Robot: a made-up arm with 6 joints.
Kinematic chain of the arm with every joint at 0, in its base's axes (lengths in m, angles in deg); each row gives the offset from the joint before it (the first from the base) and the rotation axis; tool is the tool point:
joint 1: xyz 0 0 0.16 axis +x
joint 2: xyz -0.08 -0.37 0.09 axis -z
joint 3: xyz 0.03 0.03 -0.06 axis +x
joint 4: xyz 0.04 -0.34 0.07 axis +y
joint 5: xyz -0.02 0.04 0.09 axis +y
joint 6: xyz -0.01 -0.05 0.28 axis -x
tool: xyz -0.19 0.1 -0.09
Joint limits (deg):
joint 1: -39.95..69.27
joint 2: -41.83..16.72
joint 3: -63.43..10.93
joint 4: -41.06..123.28
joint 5: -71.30..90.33
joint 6: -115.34..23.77
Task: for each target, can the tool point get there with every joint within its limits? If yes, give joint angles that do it. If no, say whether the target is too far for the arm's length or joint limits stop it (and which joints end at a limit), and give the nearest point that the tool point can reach.
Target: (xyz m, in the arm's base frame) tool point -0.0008 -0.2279 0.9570
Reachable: yes | joints -24.53 -4.31 -4.51 17.29 9.54 -84.14
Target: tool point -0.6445 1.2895 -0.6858
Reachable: no: too far | nearest point -0.0444 0.1996 -0.5429 | short by 1.252 m
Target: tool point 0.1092 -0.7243 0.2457
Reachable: yes | joints 41.91 -12.40 -4.10 5.65 45.04 -48.57
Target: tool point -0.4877 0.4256 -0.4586
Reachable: no: joint limits stop it (at a limit: joint 1, joint 2, joint 3, joint 4, joint 5, joint 6) | nearest point -0.4409 0.0459 -0.3993 | short by 0.387 m
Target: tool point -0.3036 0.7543 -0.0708
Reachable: no: joint limits stop it (at a limit: joint 1, joint 2, joint 3) | nearest point -0.0961 0.4169 0.4547 | short by 0.658 m
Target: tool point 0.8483 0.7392 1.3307
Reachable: no: too far | nearest point 0.3402 0.1808 0.8075 | short by 0.919 m
